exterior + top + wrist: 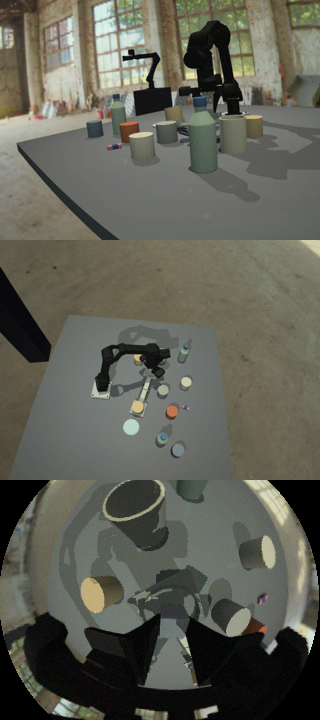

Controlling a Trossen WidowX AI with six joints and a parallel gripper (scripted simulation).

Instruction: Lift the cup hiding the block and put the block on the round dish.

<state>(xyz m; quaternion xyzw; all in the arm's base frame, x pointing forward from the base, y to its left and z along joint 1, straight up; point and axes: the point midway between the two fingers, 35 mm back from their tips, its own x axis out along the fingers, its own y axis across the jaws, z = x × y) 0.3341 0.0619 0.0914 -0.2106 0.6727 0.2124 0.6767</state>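
Right now the round dish is 340 mm to the right of my gripper tip, 160 mm behind it and 80 mm below it. Also, from my gripper tip: balance beam (110 mm to the right, 50 mm behind, 40 mm below); grey block (10 mm above); cream cup (130 mm to the left, 90 mm ahead, 40 mm below).
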